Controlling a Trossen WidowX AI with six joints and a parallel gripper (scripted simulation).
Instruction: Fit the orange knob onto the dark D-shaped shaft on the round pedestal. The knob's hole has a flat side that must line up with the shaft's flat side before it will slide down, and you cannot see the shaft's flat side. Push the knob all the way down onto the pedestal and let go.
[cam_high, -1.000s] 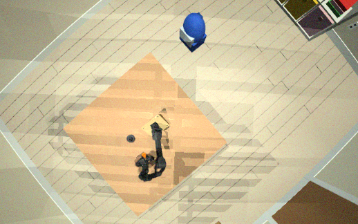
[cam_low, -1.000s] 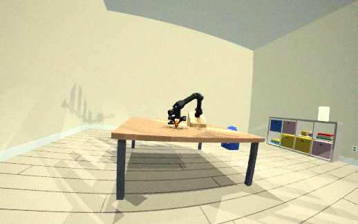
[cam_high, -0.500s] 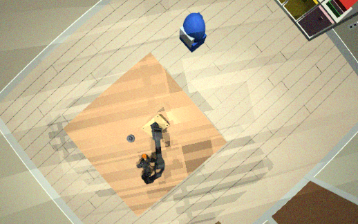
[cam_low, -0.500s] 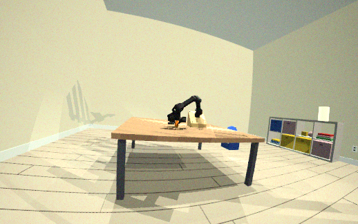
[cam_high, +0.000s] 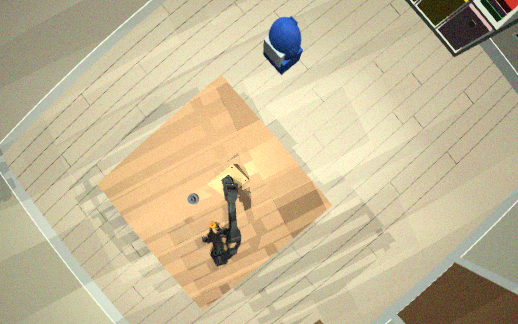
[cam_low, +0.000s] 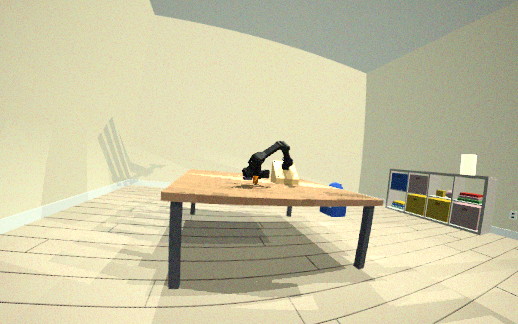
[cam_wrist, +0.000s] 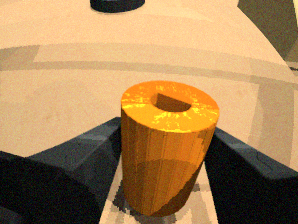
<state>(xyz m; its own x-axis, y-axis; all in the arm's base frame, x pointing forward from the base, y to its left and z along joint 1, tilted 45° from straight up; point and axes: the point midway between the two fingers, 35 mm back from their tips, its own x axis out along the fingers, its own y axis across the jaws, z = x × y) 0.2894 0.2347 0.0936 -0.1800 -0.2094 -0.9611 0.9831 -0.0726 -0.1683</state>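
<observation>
Now: gripper tip 1 cm to the right of the orange knob. Also, from my gripper tip: pedestal: 3 cm ahead, 24 cm to the right, 1 cm below.
</observation>
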